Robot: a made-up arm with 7 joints. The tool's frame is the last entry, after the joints. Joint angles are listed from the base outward. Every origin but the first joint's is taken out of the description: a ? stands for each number. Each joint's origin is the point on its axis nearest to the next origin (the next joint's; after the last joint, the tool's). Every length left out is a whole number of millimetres.
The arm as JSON. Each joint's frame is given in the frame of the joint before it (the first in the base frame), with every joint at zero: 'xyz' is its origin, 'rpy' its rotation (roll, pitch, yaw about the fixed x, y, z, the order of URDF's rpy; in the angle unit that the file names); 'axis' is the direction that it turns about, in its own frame. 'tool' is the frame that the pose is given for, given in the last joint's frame.
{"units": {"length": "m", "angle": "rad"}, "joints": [
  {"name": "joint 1", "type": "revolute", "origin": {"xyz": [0.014, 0.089, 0.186], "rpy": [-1.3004, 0.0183, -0.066]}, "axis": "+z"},
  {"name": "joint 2", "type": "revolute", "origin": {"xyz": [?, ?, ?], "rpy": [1.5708, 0.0, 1.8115]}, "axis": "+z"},
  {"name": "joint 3", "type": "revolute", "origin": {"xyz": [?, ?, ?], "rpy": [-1.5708, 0.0, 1.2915]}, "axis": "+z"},
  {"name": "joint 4", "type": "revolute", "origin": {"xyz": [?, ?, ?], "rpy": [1.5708, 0.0, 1.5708]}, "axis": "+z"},
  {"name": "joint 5", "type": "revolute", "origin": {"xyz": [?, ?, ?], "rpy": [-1.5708, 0.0, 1.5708]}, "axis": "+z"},
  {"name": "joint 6", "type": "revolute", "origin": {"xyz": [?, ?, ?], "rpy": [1.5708, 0.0, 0.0]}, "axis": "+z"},
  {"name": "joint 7", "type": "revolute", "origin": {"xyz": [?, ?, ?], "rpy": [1.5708, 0.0, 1.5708]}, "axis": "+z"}
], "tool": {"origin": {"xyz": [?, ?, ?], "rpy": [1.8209, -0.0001, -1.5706]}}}
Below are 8 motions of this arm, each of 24 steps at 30 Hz.
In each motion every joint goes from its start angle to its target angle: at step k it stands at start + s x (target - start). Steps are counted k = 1, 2, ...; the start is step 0. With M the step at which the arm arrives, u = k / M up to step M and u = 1 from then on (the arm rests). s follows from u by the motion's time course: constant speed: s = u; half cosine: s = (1 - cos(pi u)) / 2; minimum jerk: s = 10 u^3 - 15 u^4 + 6 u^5.
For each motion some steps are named. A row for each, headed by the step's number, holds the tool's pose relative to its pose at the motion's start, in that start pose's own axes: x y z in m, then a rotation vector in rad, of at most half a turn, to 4 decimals.
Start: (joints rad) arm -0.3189 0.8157 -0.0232 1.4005 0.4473 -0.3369 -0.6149
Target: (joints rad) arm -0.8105 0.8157 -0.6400 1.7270 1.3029 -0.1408 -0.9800
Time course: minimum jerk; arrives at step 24
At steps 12, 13, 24:
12: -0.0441 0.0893 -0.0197 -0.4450 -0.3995 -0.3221
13: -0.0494 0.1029 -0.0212 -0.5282 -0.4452 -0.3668
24: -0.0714 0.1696 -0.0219 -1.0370 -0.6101 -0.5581

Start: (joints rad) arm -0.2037 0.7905 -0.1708 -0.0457 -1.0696 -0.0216 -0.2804
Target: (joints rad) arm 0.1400 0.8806 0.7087 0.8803 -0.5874 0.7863 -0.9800
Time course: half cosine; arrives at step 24
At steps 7, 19, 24:
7: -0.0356 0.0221 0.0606 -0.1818 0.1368 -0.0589
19: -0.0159 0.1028 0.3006 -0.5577 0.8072 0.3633
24: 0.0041 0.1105 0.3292 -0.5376 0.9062 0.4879

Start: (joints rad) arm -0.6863 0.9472 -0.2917 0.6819 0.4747 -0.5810 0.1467
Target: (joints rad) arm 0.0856 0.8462 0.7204 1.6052 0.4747 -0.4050 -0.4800
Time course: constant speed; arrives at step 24
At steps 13, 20, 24:
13: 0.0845 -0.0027 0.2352 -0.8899 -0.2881 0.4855
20: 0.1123 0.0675 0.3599 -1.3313 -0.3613 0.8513
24: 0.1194 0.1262 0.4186 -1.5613 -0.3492 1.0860

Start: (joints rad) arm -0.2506 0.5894 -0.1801 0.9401 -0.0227 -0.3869 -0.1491
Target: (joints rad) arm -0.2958 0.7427 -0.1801 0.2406 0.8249 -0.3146 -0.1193
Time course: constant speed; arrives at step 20
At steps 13, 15, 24:
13: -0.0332 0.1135 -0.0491 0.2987 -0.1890 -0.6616
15: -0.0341 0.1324 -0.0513 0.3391 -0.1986 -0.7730
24: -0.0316 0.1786 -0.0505 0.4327 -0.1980 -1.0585

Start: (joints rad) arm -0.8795 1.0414 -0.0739 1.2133 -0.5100 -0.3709 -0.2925
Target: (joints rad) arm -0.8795 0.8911 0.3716 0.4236 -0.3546 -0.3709 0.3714
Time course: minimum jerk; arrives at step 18
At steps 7, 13, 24:
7: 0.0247 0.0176 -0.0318 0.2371 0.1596 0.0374
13: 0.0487 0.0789 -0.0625 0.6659 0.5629 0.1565
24: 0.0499 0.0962 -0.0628 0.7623 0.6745 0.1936

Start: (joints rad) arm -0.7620 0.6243 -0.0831 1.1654 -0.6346 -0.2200 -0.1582
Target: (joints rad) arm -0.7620 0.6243 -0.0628 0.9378 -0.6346 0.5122 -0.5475
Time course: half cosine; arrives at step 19
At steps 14, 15, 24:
14: 0.0126 0.0091 -0.0069 -0.4330 -0.3785 0.2516
15: 0.0134 0.0100 -0.0072 -0.4613 -0.4024 0.2710
24: 0.0149 0.0118 -0.0076 -0.5143 -0.4466 0.3083

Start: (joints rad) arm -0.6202 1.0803 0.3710 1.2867 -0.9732 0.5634 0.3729
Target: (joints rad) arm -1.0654 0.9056 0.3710 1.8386 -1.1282 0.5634 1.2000
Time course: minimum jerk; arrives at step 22
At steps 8, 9, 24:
8: 0.0276 -0.0231 0.0084 -0.1408 0.1883 0.0324
9: 0.0364 -0.0296 0.0118 -0.1863 0.2417 0.0336
24: 0.1154 -0.0771 0.0613 -0.5976 0.6495 -0.1301

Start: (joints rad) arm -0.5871 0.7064 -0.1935 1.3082 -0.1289 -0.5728 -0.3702
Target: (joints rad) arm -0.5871 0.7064 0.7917 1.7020 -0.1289 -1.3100 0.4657
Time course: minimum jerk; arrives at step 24
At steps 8, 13, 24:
8: 0.0051 -0.0113 0.0227 0.1110 0.3558 0.0128
13: 0.0291 -0.0292 0.0532 0.2521 0.9996 0.0531
24: 0.0708 -0.0409 0.0686 0.3311 1.7583 0.1246

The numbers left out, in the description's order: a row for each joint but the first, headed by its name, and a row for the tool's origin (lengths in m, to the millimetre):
joint 2: 0.032 0.013 0.0
joint 3: 0.223 -0.085 0.0
joint 4: 0.01 -0.013 0.0
joint 5: -0.15 -0.026 0.0
joint 6: 0.002 -0.06 0.0
joint 7: -0.024 0.046 0.0
tool: -0.019 0.0 0.0

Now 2 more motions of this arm.
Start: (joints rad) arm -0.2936 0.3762 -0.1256 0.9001 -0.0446 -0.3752 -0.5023
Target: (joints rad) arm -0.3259 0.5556 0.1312 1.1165 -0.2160 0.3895 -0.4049
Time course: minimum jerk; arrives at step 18
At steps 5, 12, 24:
5: -0.0068 -0.0040 0.0158 -0.1031 0.0824 0.0607
12: -0.0240 -0.0115 0.0900 -0.5491 0.4606 0.4132
24: -0.0247 -0.0100 0.1111 -0.6721 0.5662 0.5481

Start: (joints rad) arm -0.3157 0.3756 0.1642 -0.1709 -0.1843 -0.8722 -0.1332
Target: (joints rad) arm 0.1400 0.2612 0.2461 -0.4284 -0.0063 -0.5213 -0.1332
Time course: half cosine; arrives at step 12
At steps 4, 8, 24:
4: 0.0024 0.0245 0.0213 -0.1417 -0.0194 -0.0186
8: 0.0051 0.0800 0.0542 -0.4294 -0.0585 -0.0697
24: 0.0057 0.1101 0.0653 -0.5753 -0.0786 -0.1022

